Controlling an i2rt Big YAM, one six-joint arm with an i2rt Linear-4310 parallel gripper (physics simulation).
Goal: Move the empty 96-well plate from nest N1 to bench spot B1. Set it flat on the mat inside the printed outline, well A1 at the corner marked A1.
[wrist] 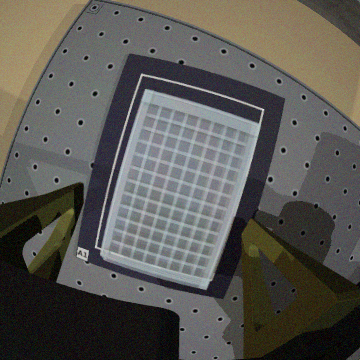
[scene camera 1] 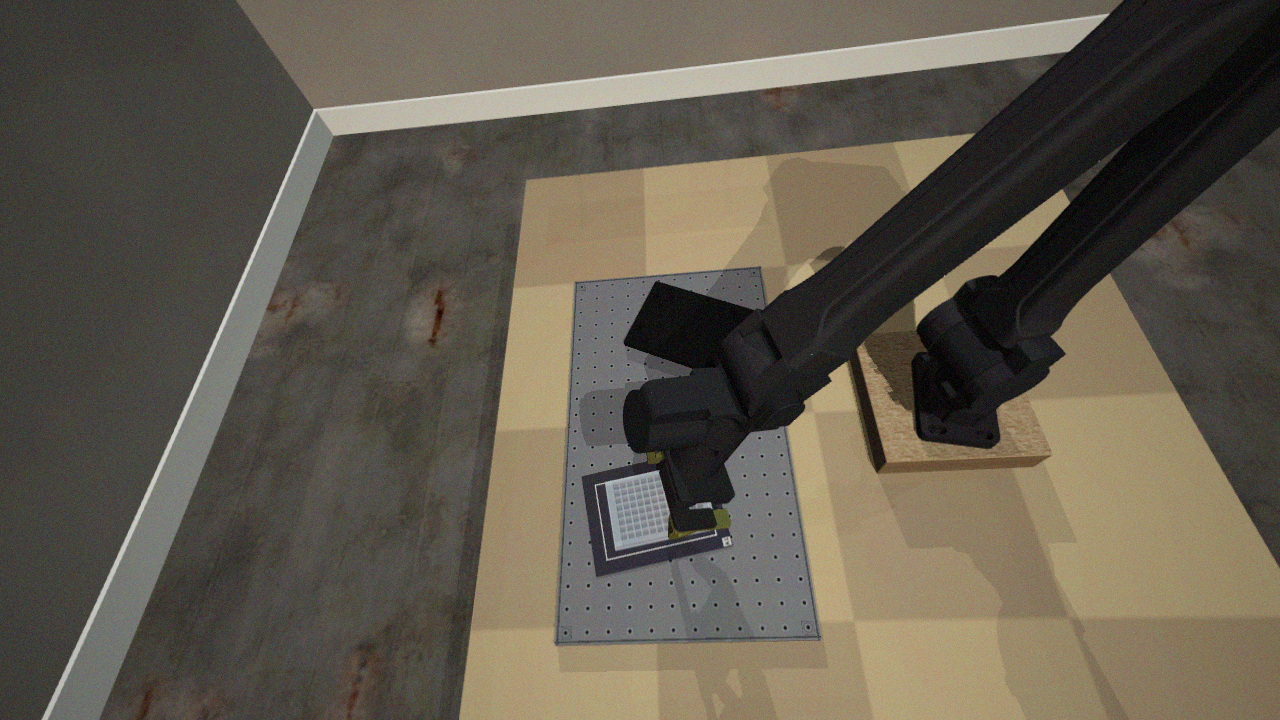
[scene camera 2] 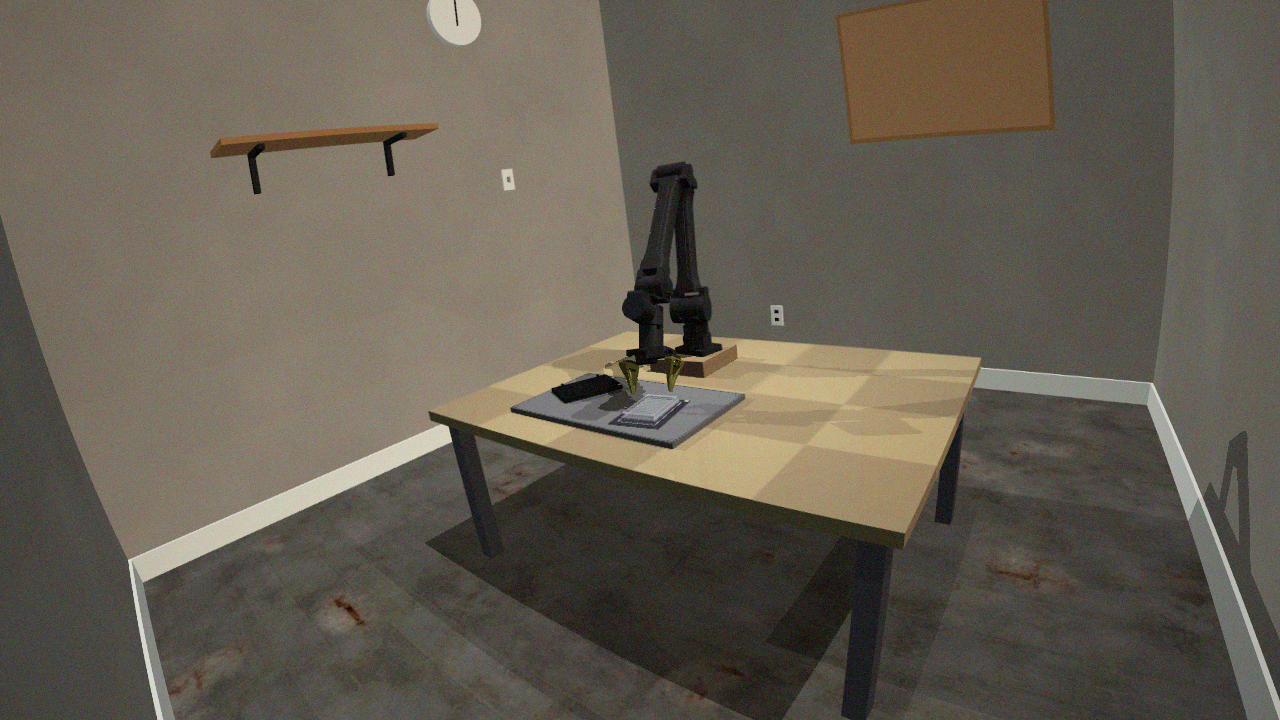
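Where they show: gripper, between the fingertips: [wrist: 166, 211] [scene camera 1: 662, 498] [scene camera 2: 651, 392]; arm's base, origin of its link: [scene camera 1: 950, 400] [scene camera 2: 698, 351].
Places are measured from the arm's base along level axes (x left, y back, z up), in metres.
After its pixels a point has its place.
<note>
The clear 96-well plate [scene camera 1: 638, 505] @[x 0.187, y -0.369, z -0.014 m] [scene camera 2: 653, 409] @[x 0.206, y -0.357, z -0.016 m] [wrist: 175, 190] @[x 0.182, y -0.345, z -0.020 m] lies on the dark mat [scene camera 1: 626, 563] @[x 0.255, y -0.373, z -0.027 m] [wrist: 122, 100] @[x 0.254, y -0.373, z -0.027 m]. It looks flat. In the wrist view it sits off-centre in the white outline [wrist: 202, 91] @[x 0.210, y -0.414, z -0.027 m]: gaps show at the far short side and the left long side, while it covers most of the near short line and part of the right line. The A1 label [scene camera 1: 726, 541] @[x 0.210, y -0.257, z -0.027 m] [wrist: 82, 254] @[x 0.209, y -0.256, z -0.027 m] is beside its near left corner; well lettering is unreadable. My gripper [scene camera 1: 677, 492] @[x 0.181, y -0.337, z 0.014 m] [scene camera 2: 652, 394] @[x 0.181, y -0.337, z 0.014 m] [wrist: 166, 211] @[x 0.181, y -0.337, z 0.014 m] is open and empty above the plate, fingers to either side of its near part.
The black nest [scene camera 1: 684, 324] @[x -0.088, y -0.351, z -0.017 m] [scene camera 2: 586, 387] @[x -0.077, y -0.349, z -0.017 m] stands on the grey perforated board [scene camera 1: 626, 617] @[x 0.313, y -0.362, z -0.029 m] [scene camera 2: 707, 420] @[x 0.329, y -0.309, z -0.031 m], partly hidden by the arm in scene camera 1. The arm's base stands on a wooden block [scene camera 1: 957, 454] @[x 0.072, y 0.000, z 0.003 m] [scene camera 2: 716, 360] @[x 0.080, y -0.012, z -0.014 m] beside the board.
</note>
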